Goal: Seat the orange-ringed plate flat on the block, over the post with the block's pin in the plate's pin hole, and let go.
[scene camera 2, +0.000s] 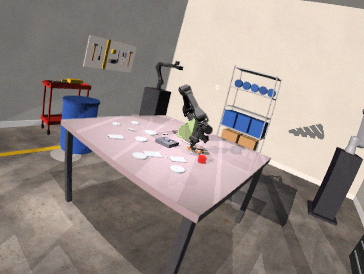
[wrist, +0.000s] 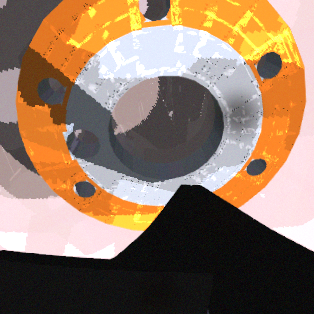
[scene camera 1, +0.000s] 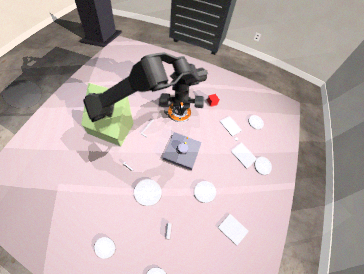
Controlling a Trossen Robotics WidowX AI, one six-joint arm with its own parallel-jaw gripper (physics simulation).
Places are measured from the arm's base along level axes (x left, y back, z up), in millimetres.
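Pixels of known places: gripper, between the fingertips: (scene camera 2: 190, 148) (wrist: 189, 194) (scene camera 1: 181, 115); arm's base, origin of its link: (scene camera 2: 192, 121) (scene camera 1: 106, 106).
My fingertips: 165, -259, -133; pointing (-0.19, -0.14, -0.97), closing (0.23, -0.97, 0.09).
Ahead of a thing's pixels: the offset from my fingertips to its middle, as dx, dy, dz. "*": to the spot under its first point.
The orange-ringed plate @[+23, +16, -11] (scene camera 1: 171, 113) (scene camera 2: 197, 150) (wrist: 280, 103) lies flat on the pink table, a little beyond the grey block @[-164, -62, +3] (scene camera 1: 186, 160) (scene camera 2: 166, 142). The block carries a round post @[* -168, -60, +22] (scene camera 1: 182, 148) and a small orange-tipped pin @[* -133, -62, +13] (scene camera 1: 185, 142) beside it. My gripper (scene camera 1: 181, 110) (scene camera 2: 193, 146) (wrist: 189, 194) points straight down over the plate. Its fingers are shut together, and their tips meet at the plate's near rim. In the wrist view the plate fills the frame, with its large centre hole and several small holes in the orange ring. I see nothing between the fingers.
A green box (scene camera 1: 113, 119) (scene camera 2: 187, 128) stands left of the plate under the arm. A red cube @[+149, -116, +3] (scene camera 1: 213, 99) (scene camera 2: 201, 159) sits to the plate's right. White discs @[-372, +4, -12] (scene camera 1: 147, 192) @[-295, -199, -12] (scene camera 1: 205, 191), white tiles @[+45, -235, -14] (scene camera 1: 230, 125) @[-401, -345, -14] (scene camera 1: 233, 229) and small white bars @[-110, +110, -14] (scene camera 1: 146, 128) lie scattered on the table.
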